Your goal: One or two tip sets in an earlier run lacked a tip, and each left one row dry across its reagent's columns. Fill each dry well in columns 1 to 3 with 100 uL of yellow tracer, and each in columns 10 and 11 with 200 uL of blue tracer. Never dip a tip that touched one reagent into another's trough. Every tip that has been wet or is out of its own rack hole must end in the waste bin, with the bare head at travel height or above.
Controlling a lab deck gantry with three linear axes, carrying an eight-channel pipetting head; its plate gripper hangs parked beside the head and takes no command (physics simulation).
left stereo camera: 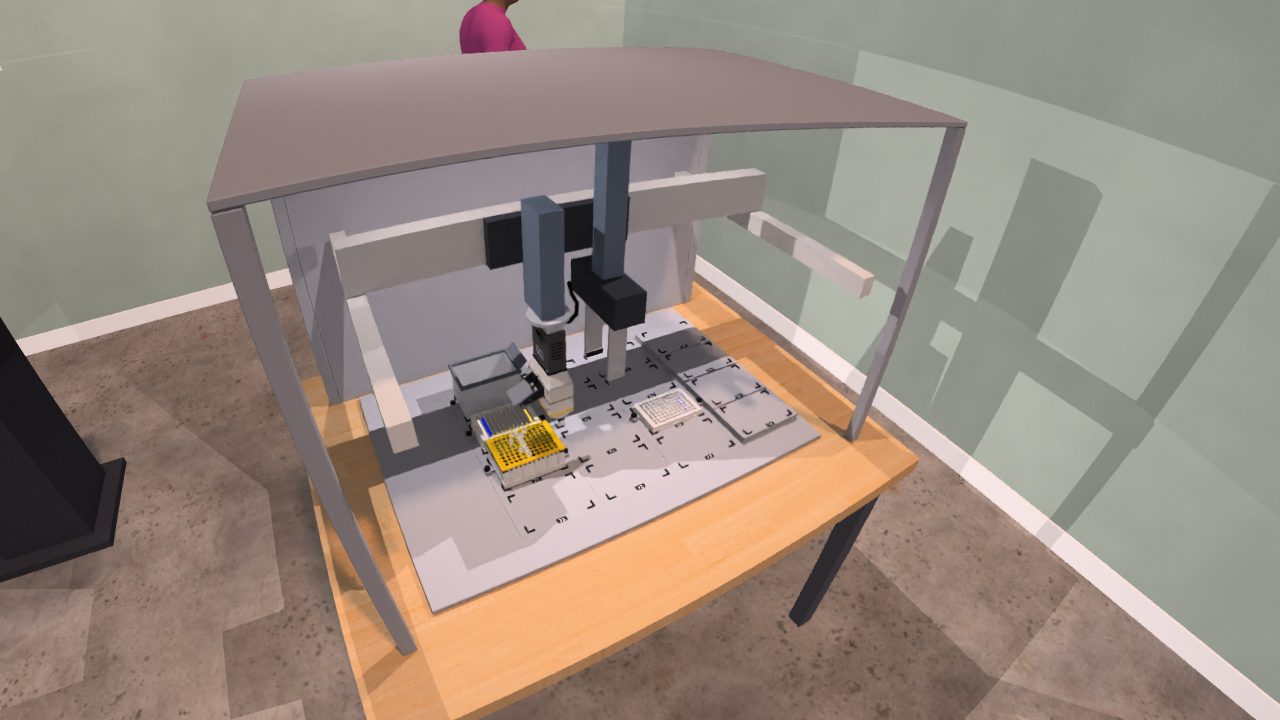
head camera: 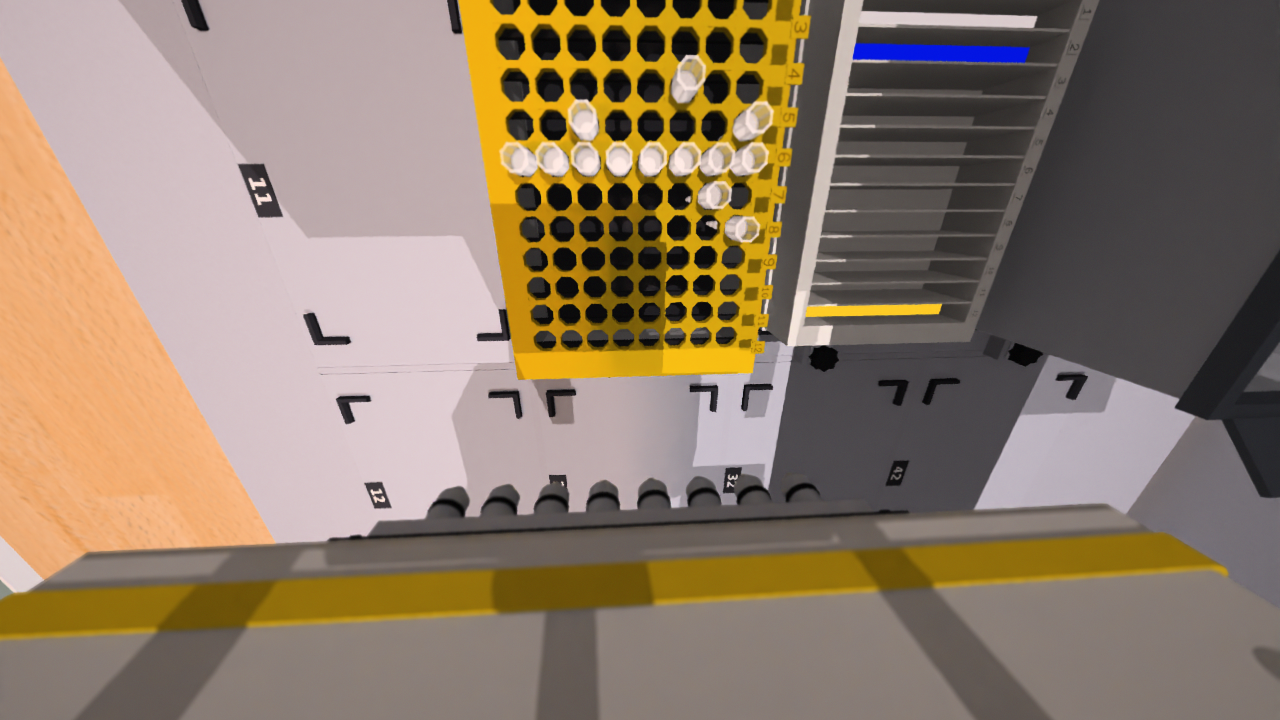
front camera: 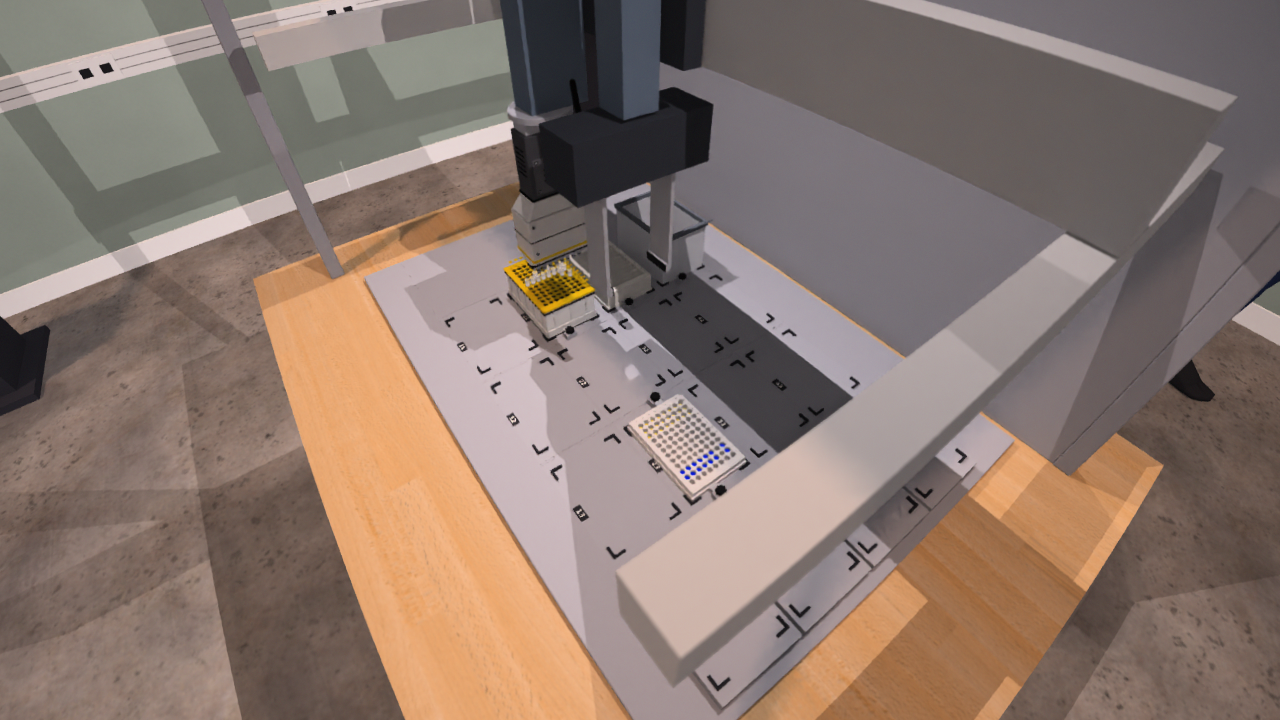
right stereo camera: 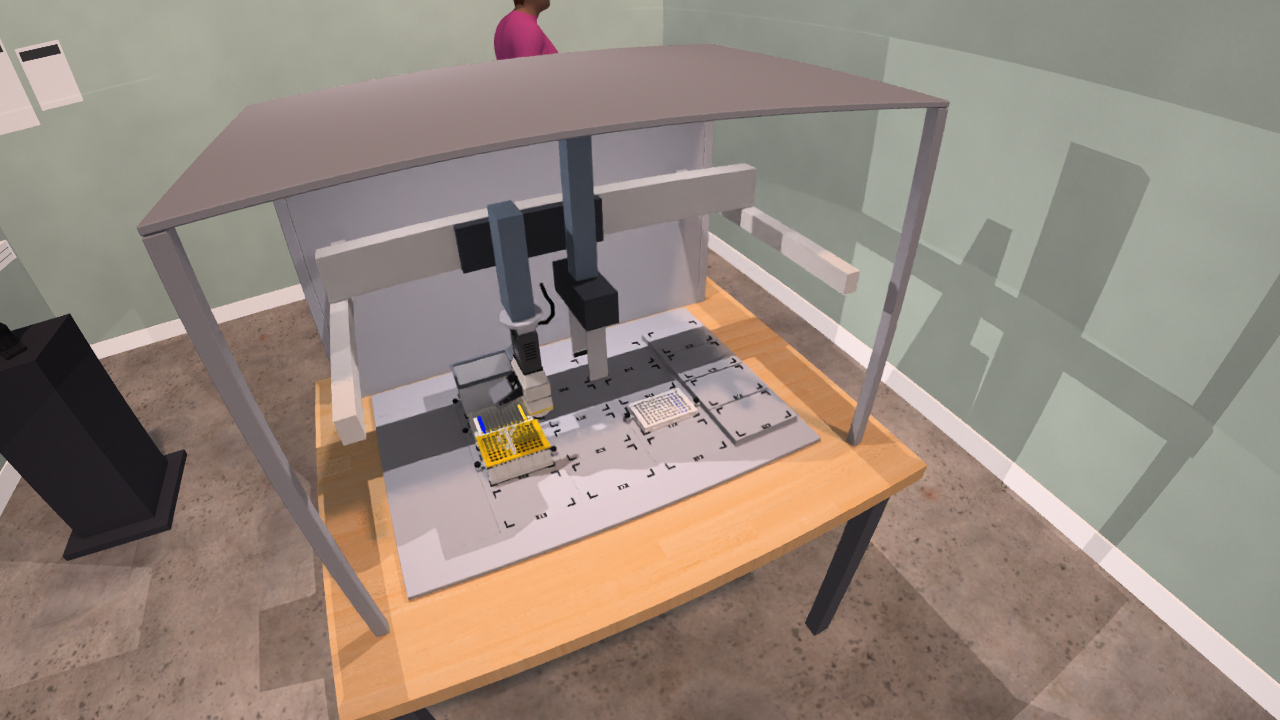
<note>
In view: a clear tip (head camera: 738,228), a clear tip (head camera: 714,195), a clear tip (head camera: 689,76), a clear tip (head camera: 718,158), a clear tip (head camera: 585,158), a raised panel (front camera: 826,584), a raised panel (right stereo camera: 747,415), a canopy (left stereo camera: 293,133) and a back panel (front camera: 902,248).
The canopy also shows in the right stereo camera view (right stereo camera: 280,148). The back panel is seen too in the left stereo camera view (left stereo camera: 372,204), in the head camera view (head camera: 1202,495) and in the right stereo camera view (right stereo camera: 357,209).
</note>
